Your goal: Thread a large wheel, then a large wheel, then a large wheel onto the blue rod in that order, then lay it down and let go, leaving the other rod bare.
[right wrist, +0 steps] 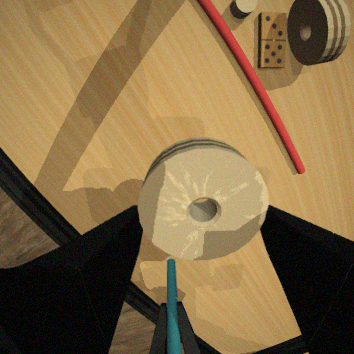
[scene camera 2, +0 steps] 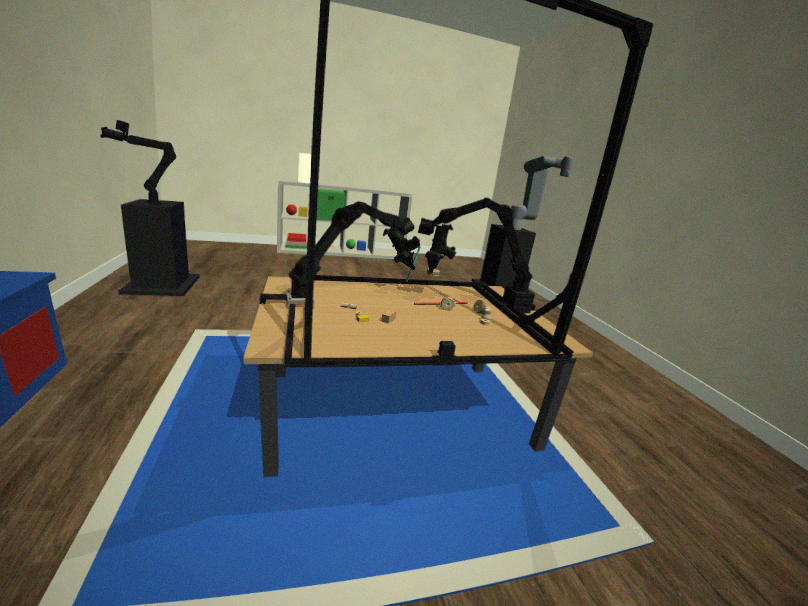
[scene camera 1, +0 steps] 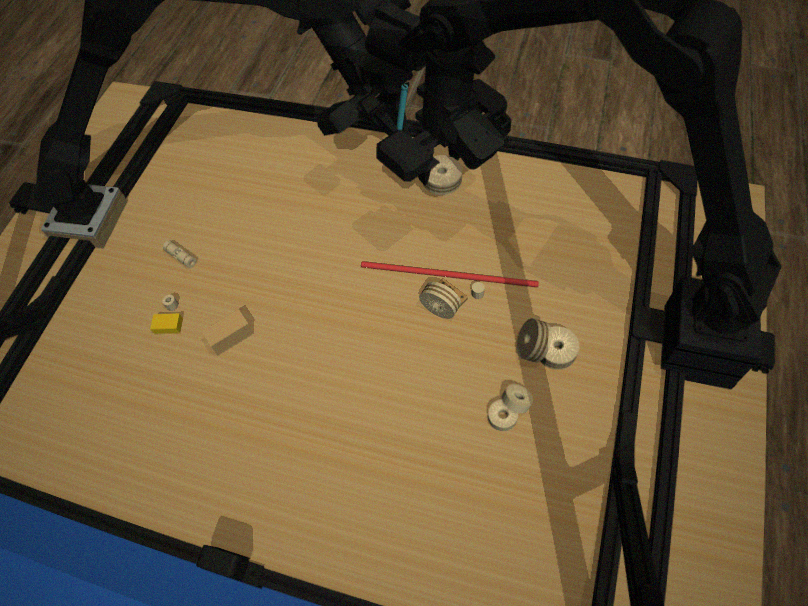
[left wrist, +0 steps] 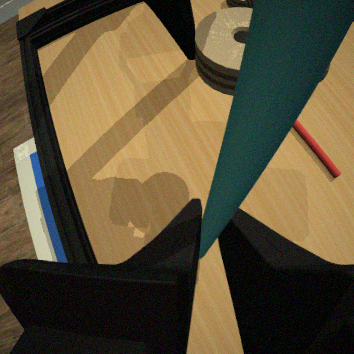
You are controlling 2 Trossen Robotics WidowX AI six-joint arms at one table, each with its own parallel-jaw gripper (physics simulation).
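Seen in the pictures: left gripper, fingertip midpoint: (right wrist: 170, 302) (scene camera 2: 414, 269) (left wrist: 207, 206); right gripper, fingertip midpoint: (right wrist: 201, 213) (scene camera 2: 432, 271) (scene camera 1: 438, 171); left arm's base at its link origin: (scene camera 2: 299, 295) (scene camera 1: 79, 207); right arm's base at its link origin: (scene camera 2: 520, 289) (scene camera 1: 720, 315).
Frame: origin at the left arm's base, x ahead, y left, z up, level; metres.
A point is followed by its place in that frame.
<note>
The blue rod (scene camera 1: 402, 104) @[y 0.122, x 0.528, z 0.154 m] (scene camera 2: 413, 262) @[y 0.131, x 0.515, z 0.109 m] (left wrist: 270, 100) (right wrist: 171, 280) @[y 0.140, x 0.511, z 0.045 m] is steeply upright in my left gripper (scene camera 1: 391, 121) (left wrist: 207, 206) @[y 0.131, x 0.524, z 0.077 m] (right wrist: 170, 302) @[y 0.131, x 0.524, z 0.077 m], which is shut on it. My right gripper (scene camera 1: 442, 155) @[y 0.066, x 0.585, z 0.088 m] is shut on a large wheel (scene camera 1: 443, 173) @[y 0.067, x 0.592, z 0.083 m] (scene camera 2: 434, 272) @[y 0.036, x 0.583, z 0.092 m] (left wrist: 220, 40) @[y 0.077, x 0.594, z 0.096 m] (right wrist: 175, 200) @[y 0.068, x 0.602, z 0.095 m], hole showing. In the right wrist view the rod's tip shows near the wheel's edge, apart from its hole. No wheel shows on the rod's visible part. Large wheels lie on the table: one tilted (scene camera 1: 440, 298) @[y -0.096, x 0.611, z 0.017 m] (right wrist: 310, 31) @[y -0.074, x 0.611, z -0.001 m], one on edge (scene camera 1: 533, 339) @[y -0.137, x 0.741, z 0.012 m] against a flat one (scene camera 1: 559, 347) @[y -0.121, x 0.780, z -0.033 m].
The other, red rod (scene camera 1: 450, 274) @[y -0.027, x 0.615, z -0.028 m] (left wrist: 316, 149) @[y -0.022, x 0.517, z -0.029 m] (right wrist: 260, 92) @[y -0.023, x 0.586, z -0.028 m] lies bare. Near it are a domino (right wrist: 272, 40) @[y -0.056, x 0.619, z -0.029 m] and a small peg (scene camera 1: 477, 290) @[y -0.054, x 0.658, z -0.019 m]. Two small wheels (scene camera 1: 516, 396) @[y -0.205, x 0.728, z -0.025 m] (scene camera 1: 502, 414) @[y -0.226, x 0.715, z -0.033 m] lie at the right. A yellow block (scene camera 1: 166, 322) @[y -0.171, x 0.219, z -0.021 m] and a brown block (scene camera 2: 388, 317) @[y -0.202, x 0.305, z -0.013 m] lie left of centre.
</note>
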